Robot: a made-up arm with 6 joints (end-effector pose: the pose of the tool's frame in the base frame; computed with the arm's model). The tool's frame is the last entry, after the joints. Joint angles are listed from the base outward.
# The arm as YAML. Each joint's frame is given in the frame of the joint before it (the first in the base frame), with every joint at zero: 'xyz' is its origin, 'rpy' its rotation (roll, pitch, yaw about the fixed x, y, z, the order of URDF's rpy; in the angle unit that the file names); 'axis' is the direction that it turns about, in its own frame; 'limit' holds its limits. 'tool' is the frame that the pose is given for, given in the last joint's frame.
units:
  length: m
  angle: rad
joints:
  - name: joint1
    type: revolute
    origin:
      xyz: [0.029, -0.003, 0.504]
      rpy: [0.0, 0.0, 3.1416]
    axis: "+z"
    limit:
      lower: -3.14
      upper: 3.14
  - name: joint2
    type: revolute
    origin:
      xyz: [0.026, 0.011, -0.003]
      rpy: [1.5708, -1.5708, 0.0]
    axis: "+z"
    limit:
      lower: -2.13
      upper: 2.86
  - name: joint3
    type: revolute
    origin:
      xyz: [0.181, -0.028, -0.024]
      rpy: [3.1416, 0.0, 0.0]
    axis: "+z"
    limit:
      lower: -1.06
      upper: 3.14
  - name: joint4
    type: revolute
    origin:
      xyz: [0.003, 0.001, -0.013]
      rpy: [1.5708, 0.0, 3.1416]
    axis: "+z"
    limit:
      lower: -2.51
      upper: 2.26
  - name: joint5
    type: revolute
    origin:
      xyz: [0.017, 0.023, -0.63]
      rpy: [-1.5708, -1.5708, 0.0]
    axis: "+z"
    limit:
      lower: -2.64
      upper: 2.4
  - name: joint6
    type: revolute
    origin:
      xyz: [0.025, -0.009, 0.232]
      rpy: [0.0, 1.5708, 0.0]
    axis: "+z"
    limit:
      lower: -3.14
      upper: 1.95
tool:
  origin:
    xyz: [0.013, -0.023, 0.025]
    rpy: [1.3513, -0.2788, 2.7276]
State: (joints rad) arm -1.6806 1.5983 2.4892 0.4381 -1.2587 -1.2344
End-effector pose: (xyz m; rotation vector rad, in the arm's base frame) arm -0.2695 -0.4115 1.1196 0.7308 1.4763 0.2409
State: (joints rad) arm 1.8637 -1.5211 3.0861 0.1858 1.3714 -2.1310
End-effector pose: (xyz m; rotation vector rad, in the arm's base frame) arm 0.4073 -0.1821 -0.1252 0.6247 -0.0495 -2.1813
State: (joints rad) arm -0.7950 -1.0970 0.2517 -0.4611 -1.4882 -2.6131
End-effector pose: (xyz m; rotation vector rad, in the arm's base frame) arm -0.1563 -0.2214 1.1438 -0.0698 -0.0919 1.5149
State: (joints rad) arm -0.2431 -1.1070 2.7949 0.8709 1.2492 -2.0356
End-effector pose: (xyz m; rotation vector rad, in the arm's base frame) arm -0.5305 -0.1219 0.0115 0.5139 0.5692 2.7378
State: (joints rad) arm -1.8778 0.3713 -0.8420 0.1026 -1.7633 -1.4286
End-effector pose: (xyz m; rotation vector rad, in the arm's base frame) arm -0.3417 -0.2006 0.0790 2.2745 -0.6093 1.6578
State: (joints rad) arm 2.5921 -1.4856 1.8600 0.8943 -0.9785 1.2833
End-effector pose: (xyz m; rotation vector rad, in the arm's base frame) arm 0.7526 -0.2760 0.1722 -1.7281 1.1121 1.2263
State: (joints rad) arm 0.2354 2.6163 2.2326 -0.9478 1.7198 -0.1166
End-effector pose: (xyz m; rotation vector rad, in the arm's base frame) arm 0.5981 0.0237 -0.0876 -0.7388 1.3310 0.2053
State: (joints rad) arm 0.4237 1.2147 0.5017 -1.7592 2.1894 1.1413
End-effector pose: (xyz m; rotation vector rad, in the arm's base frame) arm 0.4422 0.2727 0.0046 0.5867 2.8714 -0.0644
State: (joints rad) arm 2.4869 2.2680 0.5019 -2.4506 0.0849 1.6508
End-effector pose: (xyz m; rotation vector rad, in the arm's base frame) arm 0.0051 -0.2051 -0.1382 1.1885 -0.6269 0.1218
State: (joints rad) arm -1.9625 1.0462 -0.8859 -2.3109 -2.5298 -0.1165
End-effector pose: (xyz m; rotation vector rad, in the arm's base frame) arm 0.2800 0.1999 0.0304 -0.8846 -0.9107 0.6307
